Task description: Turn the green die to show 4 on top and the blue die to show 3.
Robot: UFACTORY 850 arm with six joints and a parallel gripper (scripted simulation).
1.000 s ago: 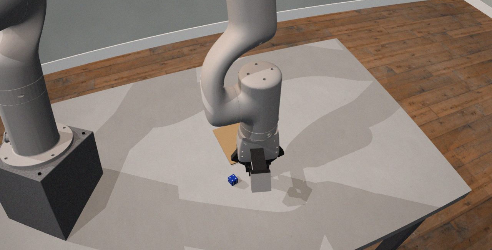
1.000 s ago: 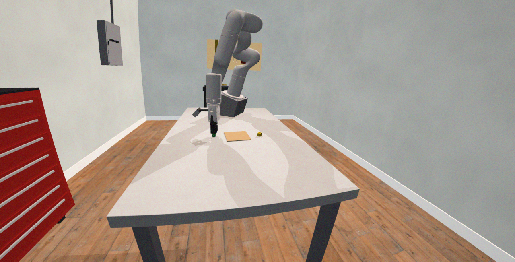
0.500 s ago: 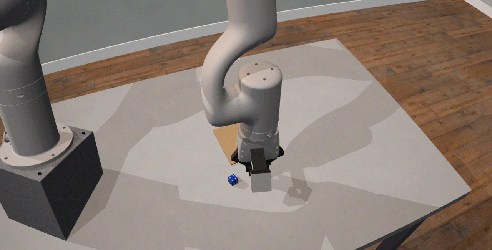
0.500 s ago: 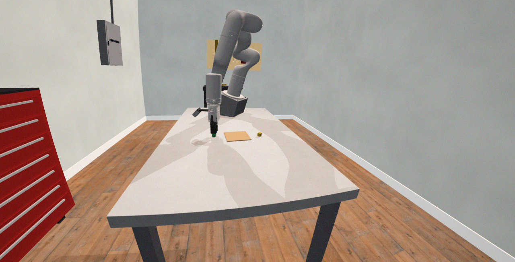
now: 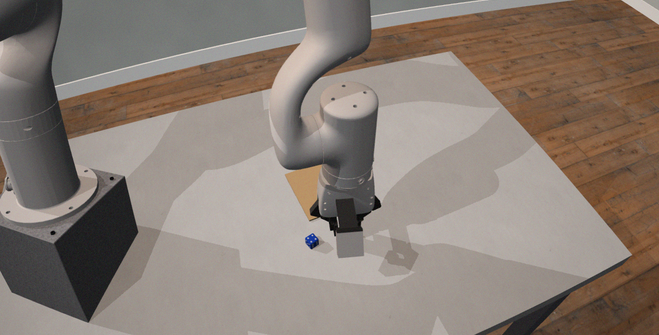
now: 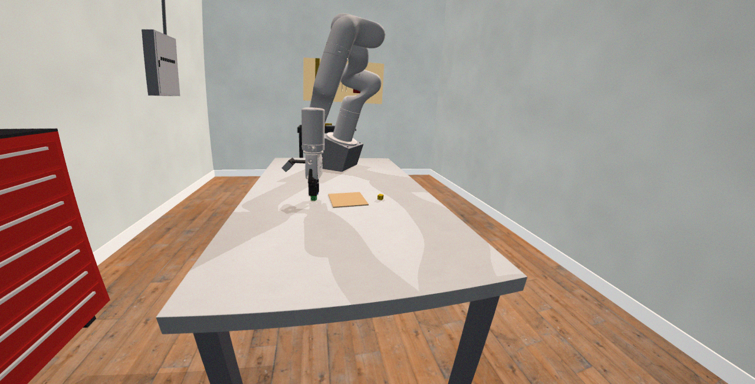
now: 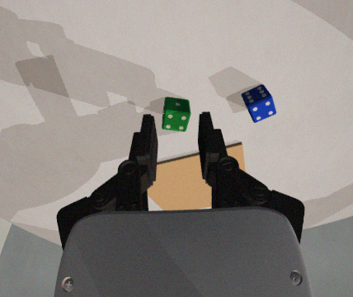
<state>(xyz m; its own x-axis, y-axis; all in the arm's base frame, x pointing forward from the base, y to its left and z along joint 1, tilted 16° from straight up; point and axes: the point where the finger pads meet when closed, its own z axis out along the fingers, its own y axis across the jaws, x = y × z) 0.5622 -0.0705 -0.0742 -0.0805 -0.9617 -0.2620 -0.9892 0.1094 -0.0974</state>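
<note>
Now: the green die 4 cm below my hand. Also, from my hand: blue die 7 cm behind, 4 cm below; tan mat 14 cm to the left, 4 cm below, 1 cm behind; yellow die 27 cm to the left, 4 cm below, 2 cm behind.
</note>
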